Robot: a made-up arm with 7 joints.
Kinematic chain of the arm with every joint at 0, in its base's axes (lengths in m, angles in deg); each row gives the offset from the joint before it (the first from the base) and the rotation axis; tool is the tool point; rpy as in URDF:
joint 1: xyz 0 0 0.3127 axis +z
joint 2: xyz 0 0 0 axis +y
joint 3: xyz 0 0 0.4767 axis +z
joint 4: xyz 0.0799 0 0 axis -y
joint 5: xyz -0.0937 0 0.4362 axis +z
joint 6: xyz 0 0 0 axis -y
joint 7: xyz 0.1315 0 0 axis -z
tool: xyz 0 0 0 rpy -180 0 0
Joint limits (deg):
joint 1: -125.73..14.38
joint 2: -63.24..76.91
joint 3: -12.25..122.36
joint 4: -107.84..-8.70
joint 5: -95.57..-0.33
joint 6: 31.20..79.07
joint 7: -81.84..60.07
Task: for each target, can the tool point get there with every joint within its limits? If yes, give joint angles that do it. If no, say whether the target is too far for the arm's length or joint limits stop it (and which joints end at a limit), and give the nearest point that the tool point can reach.
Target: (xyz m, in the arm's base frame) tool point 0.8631 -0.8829 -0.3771
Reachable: no: too far | nearest point 0.6270 -0.6414 -0.0540 | short by 0.467 m
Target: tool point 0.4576 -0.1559 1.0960
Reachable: yes | joints -98.41 -20.50 57.56 -72.88 -58.27 65.99 -38.76
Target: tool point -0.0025 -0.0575 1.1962
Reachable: yes | joints -9.69 -39.17 -0.71 -68.39 -31.21 42.66 -36.48
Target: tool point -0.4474 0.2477 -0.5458
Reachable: no: joint limits stop it (at a limit: joint 1, joint 2, joint 3, joint 4) | nearest point -0.4112 -0.2655 -0.1661 | short by 0.639 m
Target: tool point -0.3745 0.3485 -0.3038
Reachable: no: joint limits stop it (at a limit: joint 2, joint 3, joint 4, joint 5) | nearest point -0.4696 0.4370 0.1780 | short by 0.499 m
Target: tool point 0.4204 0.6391 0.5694
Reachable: yes | joints -0.54 58.31 95.17 -97.56 -80.79 63.87 -15.58
